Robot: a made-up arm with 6 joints. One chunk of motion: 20 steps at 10 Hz.
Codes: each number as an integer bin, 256 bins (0 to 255) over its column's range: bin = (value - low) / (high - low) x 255, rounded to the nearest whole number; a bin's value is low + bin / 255 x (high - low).
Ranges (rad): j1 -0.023..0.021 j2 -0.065..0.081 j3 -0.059..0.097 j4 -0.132..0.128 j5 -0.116..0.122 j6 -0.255..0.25
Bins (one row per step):
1: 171 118 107 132 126 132
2: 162 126 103 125 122 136
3: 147 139 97 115 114 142
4: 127 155 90 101 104 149
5: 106 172 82 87 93 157
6: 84 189 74 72 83 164
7: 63 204 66 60 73 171
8: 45 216 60 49 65 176
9: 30 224 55 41 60 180
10: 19 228 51 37 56 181
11: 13 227 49 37 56 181
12: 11 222 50 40 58 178
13: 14 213 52 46 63 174
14: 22 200 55 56 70 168
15: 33 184 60 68 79 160
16: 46 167 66 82 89 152
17: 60 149 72 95 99 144
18: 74 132 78 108 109 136
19: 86 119 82 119 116 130
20: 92 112 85 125 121 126
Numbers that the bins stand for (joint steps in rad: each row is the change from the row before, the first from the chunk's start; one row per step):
1: 0.00651 0.00256 0.00646 0.00259 0.00160 0.00641
2: 0.00495 0.00714 0.00401 -0.00455 -0.00213 0.01433
3: 0.00236 0.01458 0.00034 -0.01475 -0.00960 0.02622
4: -0.00109 0.02375 -0.00394 -0.02902 -0.01893 0.04008
5: -0.00471 0.03348 -0.00884 -0.04329 -0.02920 0.05592
6: -0.00851 0.04321 -0.01373 -0.05859 -0.03853 0.06978
7: -0.01213 0.05180 -0.01862 -0.07082 -0.04787 0.08365
8: -0.01524 0.05867 -0.02229 -0.08204 -0.05533 0.09355
9: -0.01782 0.06325 -0.02535 -0.09020 -0.06000 0.10147
10: -0.01972 0.06554 -0.02780 -0.09427 -0.06373 0.10345
11: -0.02076 0.06497 -0.02902 -0.09427 -0.06373 0.10345
12: -0.02110 0.06211 -0.02841 -0.09122 -0.06187 0.09751
13: -0.02058 0.05695 -0.02719 -0.08510 -0.05720 0.08959
14: -0.01920 0.04951 -0.02535 -0.07490 -0.05067 0.07771
15: -0.01731 0.04035 -0.02229 -0.06267 -0.04227 0.06186
16: -0.01506 0.03062 -0.01862 -0.04839 -0.03293 0.04602
17: -0.01265 0.02031 -0.01495 -0.03514 -0.02360 0.03018
18: -0.01023 0.01058 -0.01128 -0.02188 -0.01427 0.01433
19: -0.00816 0.00313 -0.00884 -0.01067 -0.00773 0.00245
20: -0.00713 -0.00087 -0.00700 -0.00455 -0.00307 -0.00547

